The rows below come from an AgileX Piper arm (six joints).
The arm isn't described. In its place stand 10 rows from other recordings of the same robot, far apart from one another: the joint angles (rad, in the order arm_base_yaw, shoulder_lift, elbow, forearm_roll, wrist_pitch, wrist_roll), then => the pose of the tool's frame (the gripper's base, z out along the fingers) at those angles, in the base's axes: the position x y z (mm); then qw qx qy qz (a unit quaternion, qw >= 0).
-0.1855, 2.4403, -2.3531, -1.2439, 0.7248, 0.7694 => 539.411, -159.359, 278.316, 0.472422, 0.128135, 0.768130, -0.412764
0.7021, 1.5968, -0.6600, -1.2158, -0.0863, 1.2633 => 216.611, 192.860, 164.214, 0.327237, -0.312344, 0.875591, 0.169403
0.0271, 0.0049, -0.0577, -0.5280, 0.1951, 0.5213 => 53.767, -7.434, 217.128, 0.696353, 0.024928, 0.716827, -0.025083
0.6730, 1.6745, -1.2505, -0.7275, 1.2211, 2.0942 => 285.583, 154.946, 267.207, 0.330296, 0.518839, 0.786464, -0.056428
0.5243, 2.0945, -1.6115, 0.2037, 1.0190, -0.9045 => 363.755, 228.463, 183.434, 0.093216, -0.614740, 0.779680, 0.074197
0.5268, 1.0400, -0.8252, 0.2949, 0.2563, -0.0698 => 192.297, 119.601, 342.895, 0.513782, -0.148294, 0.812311, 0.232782
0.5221, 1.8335, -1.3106, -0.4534, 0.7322, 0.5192 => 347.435, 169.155, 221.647, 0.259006, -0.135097, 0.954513, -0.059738
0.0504, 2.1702, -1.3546, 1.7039, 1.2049, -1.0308 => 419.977, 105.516, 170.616, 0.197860, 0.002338, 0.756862, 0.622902
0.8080, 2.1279, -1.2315, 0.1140, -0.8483, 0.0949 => 324.588, 328.364, 179.229, 0.648607, -0.188209, 0.668364, 0.311730
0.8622, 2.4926, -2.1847, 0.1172, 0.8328, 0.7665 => 347.332, 417.343, 150.830, 0.137454, -0.019181, 0.965264, 0.221367
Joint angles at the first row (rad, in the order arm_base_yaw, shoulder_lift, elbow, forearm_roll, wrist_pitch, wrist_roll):
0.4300 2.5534 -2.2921 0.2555 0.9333 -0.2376
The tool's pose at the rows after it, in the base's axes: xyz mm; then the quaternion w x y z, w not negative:
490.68, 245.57, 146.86, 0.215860, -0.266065, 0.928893, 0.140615
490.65, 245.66, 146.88, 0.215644, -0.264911, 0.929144, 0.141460
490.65, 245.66, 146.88, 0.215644, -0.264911, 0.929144, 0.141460
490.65, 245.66, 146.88, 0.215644, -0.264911, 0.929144, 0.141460
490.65, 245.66, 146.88, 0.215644, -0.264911, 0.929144, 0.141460
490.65, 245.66, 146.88, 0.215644, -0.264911, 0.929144, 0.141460
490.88, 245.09, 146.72, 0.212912, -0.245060, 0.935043, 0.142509
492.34, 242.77, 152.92, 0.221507, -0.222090, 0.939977, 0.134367
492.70, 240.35, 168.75, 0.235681, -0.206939, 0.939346, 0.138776
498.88, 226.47, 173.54, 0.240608, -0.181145, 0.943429, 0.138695
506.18, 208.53, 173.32, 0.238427, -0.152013, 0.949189, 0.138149
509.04, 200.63, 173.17, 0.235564, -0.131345, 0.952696, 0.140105
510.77, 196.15, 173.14, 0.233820, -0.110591, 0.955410, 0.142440
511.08, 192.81, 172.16, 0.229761, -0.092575, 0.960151, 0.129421
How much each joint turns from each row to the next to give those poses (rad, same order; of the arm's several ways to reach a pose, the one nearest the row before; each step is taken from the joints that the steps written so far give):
-0.0001 0.0000 0.0001 0.0040 -0.0018 0.0035
-0.0001 0.0000 -0.0001 0.0015 0.0000 0.0019
0.0000 0.0000 0.0000 0.0000 0.0000 0.0000
0.0000 0.0000 0.0000 0.0000 0.0000 0.0000
0.0000 0.0000 0.0000 0.0000 0.0000 0.0000
0.0000 0.0000 0.0000 0.0000 0.0000 0.0000
0.0001 0.0000 0.0000 -0.0087 0.0000 0.0464
0.0000 -0.0117 0.0000 -0.0368 -0.0097 0.0637
-0.0038 -0.0286 0.0000 -0.0037 -0.0045 0.0302
-0.0273 -0.0087 0.0001 -0.0026 -0.0014 0.0286
-0.0358 0.0000 -0.0001 0.0022 0.0056 0.0258
-0.0157 0.0000 0.0000 0.0017 0.0039 0.0277
-0.0085 0.0000 0.0001 -0.0019 0.0000 0.0357
-0.0007 0.0000 -0.0001 -0.0411 0.0097 0.0545

